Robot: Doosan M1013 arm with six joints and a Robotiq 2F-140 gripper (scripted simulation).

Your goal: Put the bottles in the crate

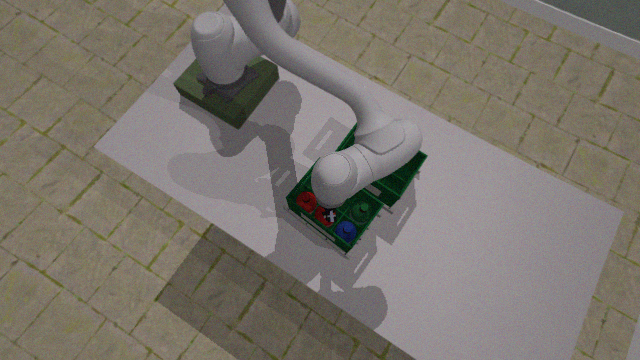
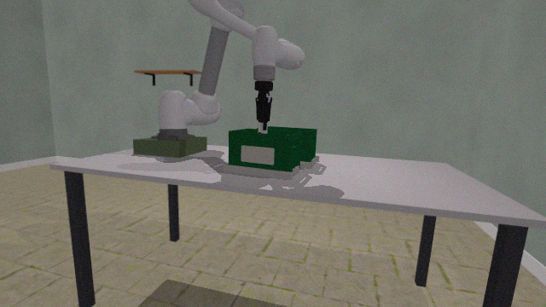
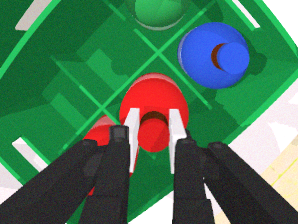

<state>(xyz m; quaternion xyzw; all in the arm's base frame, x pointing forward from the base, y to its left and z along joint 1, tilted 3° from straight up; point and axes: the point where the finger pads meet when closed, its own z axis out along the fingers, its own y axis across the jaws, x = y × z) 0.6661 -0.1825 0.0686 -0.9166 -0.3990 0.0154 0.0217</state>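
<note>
Now: hand 10 cm above the blue bottle and 9 cm short of it. Round my hand: green-capped bottle: 10 cm below, 9 cm to the left, 9 cm ahead; pick list: 43 cm to the left, 18 cm below, 3 cm ahead; white-capped bottle: 22 cm to the left, 10 cm below, 7 cm behind.
</note>
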